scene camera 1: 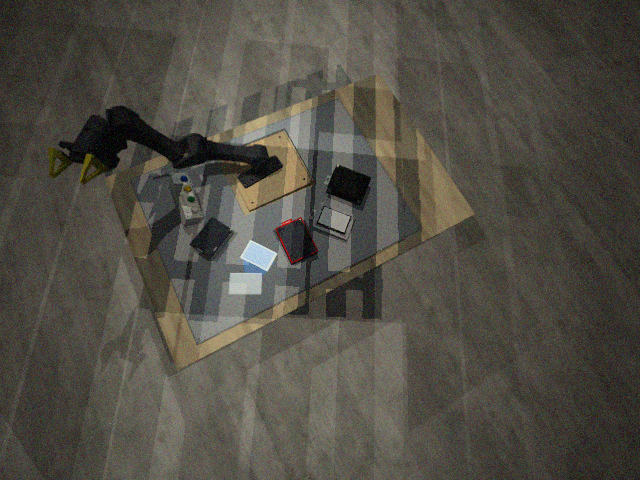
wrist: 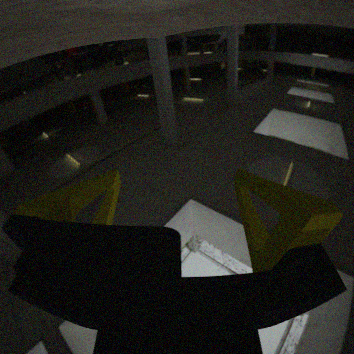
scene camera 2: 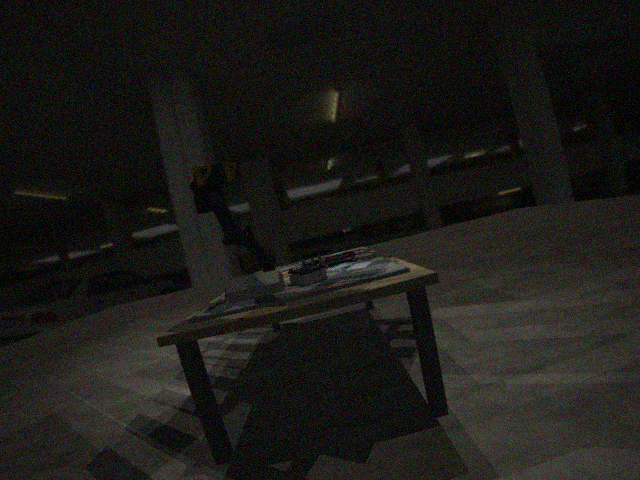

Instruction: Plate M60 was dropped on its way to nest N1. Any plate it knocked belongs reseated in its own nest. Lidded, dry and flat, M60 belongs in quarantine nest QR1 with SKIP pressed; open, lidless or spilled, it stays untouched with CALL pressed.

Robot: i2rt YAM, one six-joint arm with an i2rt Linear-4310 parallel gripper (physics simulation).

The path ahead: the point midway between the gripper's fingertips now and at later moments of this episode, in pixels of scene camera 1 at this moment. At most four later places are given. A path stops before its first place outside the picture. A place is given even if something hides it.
The gripper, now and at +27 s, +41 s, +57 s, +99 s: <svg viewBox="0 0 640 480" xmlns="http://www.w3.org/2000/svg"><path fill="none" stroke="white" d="M66 180L228 114L234 42L247 74L280 52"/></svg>
